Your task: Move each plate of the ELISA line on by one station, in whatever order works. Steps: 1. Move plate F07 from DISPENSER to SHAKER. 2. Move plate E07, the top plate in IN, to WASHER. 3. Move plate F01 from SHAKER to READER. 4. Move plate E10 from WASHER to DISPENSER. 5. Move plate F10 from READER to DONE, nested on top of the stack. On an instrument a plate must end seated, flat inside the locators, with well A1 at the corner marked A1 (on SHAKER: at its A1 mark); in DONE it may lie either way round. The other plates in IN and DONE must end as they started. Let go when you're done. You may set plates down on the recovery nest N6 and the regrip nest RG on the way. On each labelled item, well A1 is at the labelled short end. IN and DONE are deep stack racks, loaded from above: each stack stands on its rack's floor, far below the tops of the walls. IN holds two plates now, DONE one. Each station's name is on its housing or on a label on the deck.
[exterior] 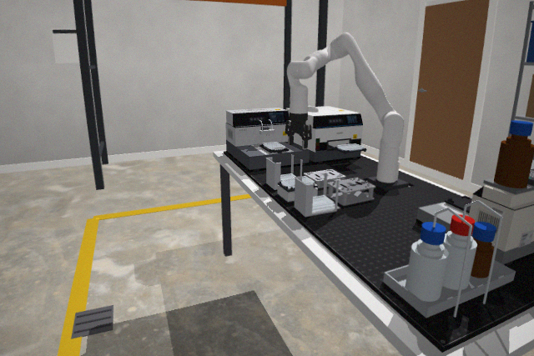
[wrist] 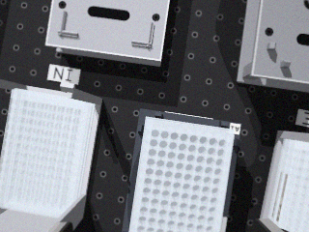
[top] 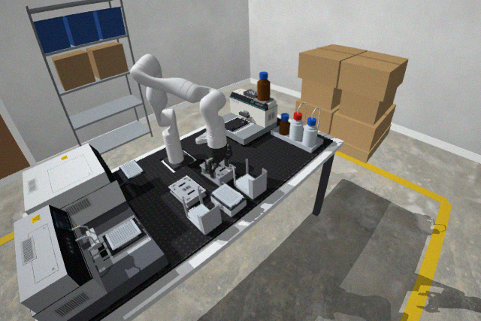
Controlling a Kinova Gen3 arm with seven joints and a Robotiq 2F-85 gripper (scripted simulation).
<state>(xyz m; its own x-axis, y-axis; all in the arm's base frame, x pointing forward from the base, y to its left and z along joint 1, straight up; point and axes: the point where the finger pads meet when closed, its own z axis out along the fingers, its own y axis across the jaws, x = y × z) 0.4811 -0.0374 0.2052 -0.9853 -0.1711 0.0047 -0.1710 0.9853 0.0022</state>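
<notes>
Now: hand 10 cm past the washer stage, 45 cm to the left of it and 12 cm above it. From my hand the other things lie so: dispenser deck 45 cm behind, 52 cm to the left, 19 cm below; then brown bottle 34 cm behind, 68 cm to the left, 7 cm above; then dispenser stage 45 cm behind, 51 cm to the left, 15 cm below.
</notes>
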